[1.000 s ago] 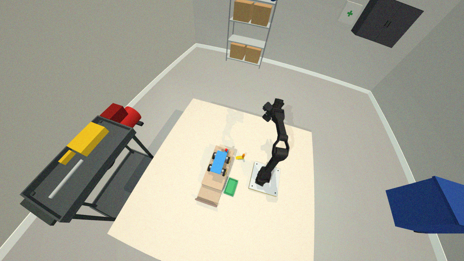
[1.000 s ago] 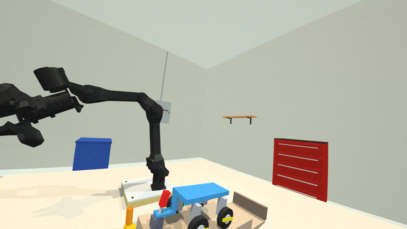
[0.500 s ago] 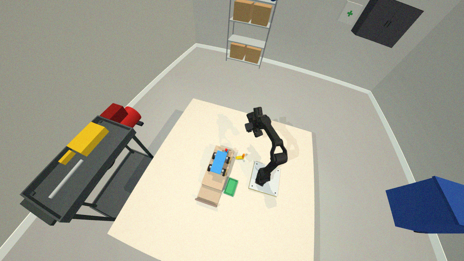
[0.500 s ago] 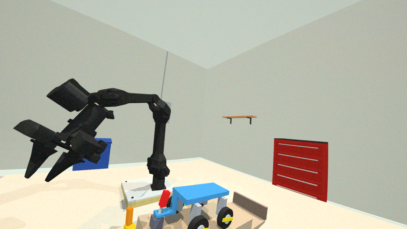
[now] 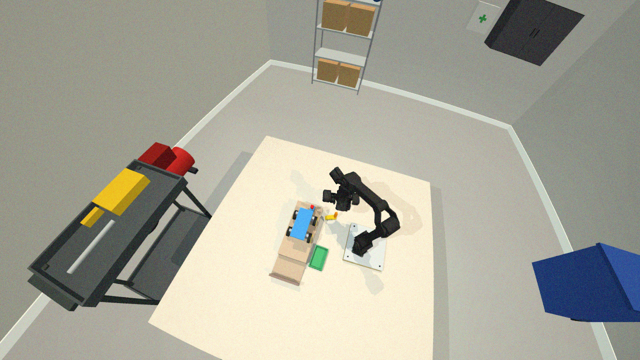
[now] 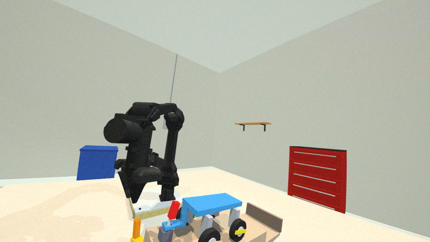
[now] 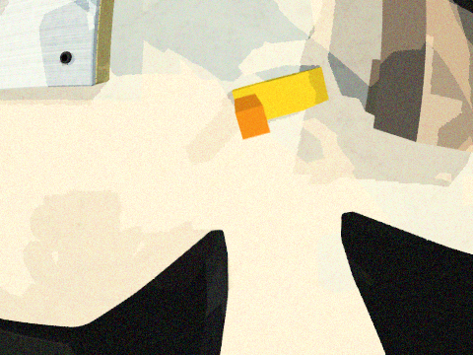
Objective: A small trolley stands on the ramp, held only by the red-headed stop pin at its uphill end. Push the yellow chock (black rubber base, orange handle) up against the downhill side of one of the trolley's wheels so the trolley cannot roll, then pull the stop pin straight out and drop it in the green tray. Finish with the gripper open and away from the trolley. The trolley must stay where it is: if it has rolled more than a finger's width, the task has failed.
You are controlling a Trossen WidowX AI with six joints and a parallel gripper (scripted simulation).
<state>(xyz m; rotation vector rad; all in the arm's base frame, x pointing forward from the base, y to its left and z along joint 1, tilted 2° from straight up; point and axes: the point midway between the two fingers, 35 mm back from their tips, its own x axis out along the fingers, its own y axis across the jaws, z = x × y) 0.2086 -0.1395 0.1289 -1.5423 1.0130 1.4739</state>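
Right now my gripper tip is 11 cm above the yellow chock, 3 cm to the right of it and 1 cm short of it. Also, from my gripper tip: red-headed stop pin (11 cm ahead, 9 cm to the left); wooden ramp (20 cm to the left, 11 cm ahead, 8 cm below); blue-topped trolley (19 cm to the left, 11 cm ahead, 2 cm below).
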